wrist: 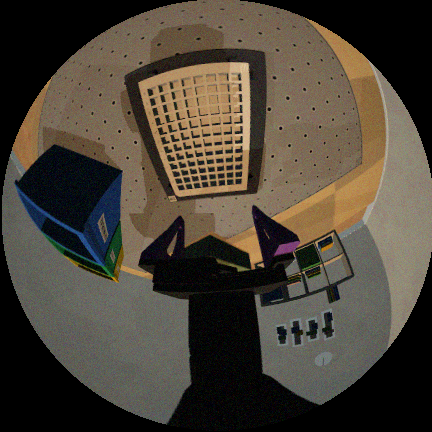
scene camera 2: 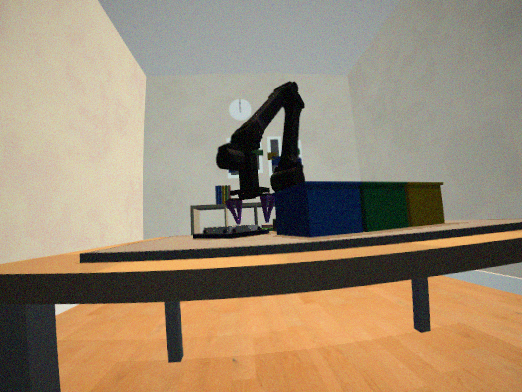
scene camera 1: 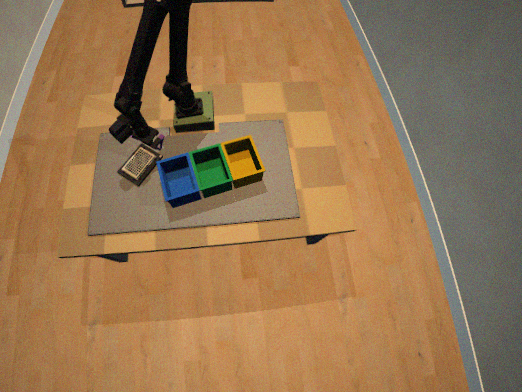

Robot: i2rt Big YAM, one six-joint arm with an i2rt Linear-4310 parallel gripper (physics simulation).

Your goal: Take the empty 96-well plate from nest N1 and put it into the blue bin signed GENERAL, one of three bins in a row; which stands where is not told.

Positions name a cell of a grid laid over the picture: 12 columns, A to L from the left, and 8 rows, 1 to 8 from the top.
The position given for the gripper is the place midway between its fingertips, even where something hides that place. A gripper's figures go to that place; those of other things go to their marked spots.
Scene:
The gripper (wrist: G4) is 0.16 m from the lens. A pale 96-well plate (wrist: F3): 0.12 m from the lens.

